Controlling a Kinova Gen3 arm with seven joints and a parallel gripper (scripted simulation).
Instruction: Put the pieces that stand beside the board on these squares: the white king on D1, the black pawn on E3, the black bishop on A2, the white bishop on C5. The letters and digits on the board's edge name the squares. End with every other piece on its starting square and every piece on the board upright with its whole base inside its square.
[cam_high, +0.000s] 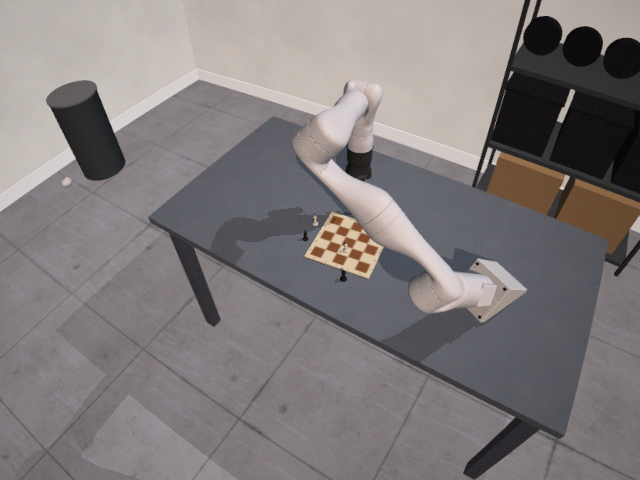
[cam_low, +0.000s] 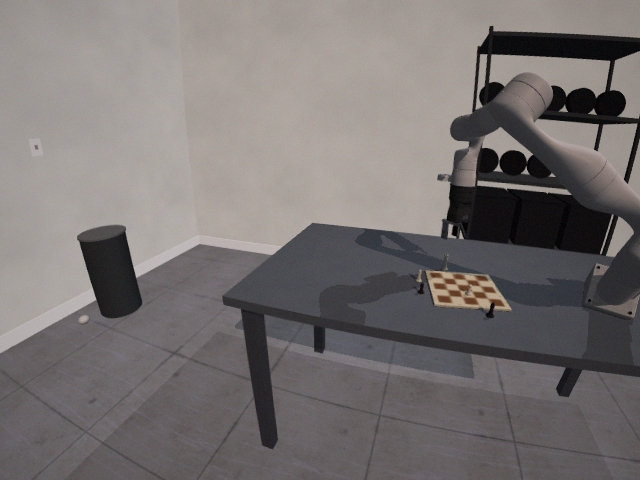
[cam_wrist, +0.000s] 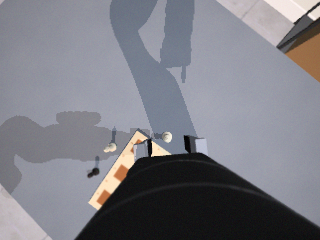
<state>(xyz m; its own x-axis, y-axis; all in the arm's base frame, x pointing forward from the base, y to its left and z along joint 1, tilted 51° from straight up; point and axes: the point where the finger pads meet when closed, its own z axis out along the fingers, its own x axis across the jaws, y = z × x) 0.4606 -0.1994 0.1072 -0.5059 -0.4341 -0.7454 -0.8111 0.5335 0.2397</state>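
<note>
Now: the white king 110 mm below my hand. From my hand the other things lie so: chessboard (80 mm behind, 120 mm to the left, 140 mm below); then white bishop (60 mm ahead, 130 mm to the left, 120 mm below); then black pawn (40 mm ahead, 200 mm to the left, 120 mm below).
</note>
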